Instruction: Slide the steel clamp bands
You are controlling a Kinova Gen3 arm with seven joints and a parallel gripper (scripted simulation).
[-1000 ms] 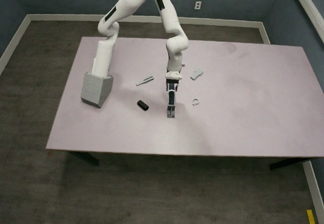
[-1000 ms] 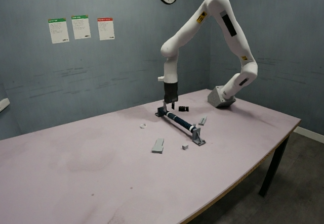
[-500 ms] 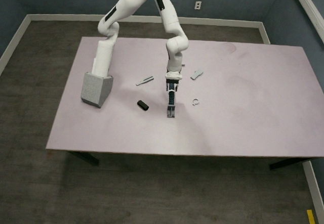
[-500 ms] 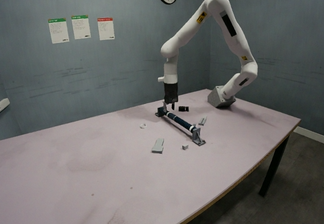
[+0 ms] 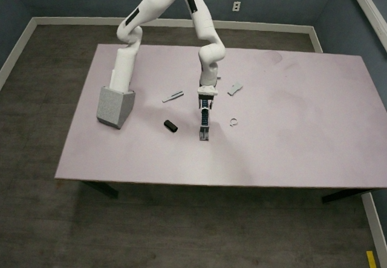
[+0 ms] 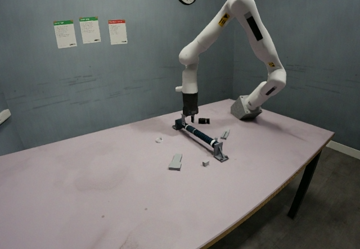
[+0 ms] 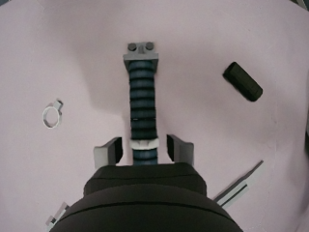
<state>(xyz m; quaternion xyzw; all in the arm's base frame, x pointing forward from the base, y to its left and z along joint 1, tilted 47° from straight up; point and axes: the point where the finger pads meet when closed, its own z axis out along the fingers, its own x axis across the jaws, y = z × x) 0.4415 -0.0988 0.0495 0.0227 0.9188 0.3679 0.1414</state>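
My hand is 27 cm to the right of the grey block, 8 cm above it and 7 cm short of it.
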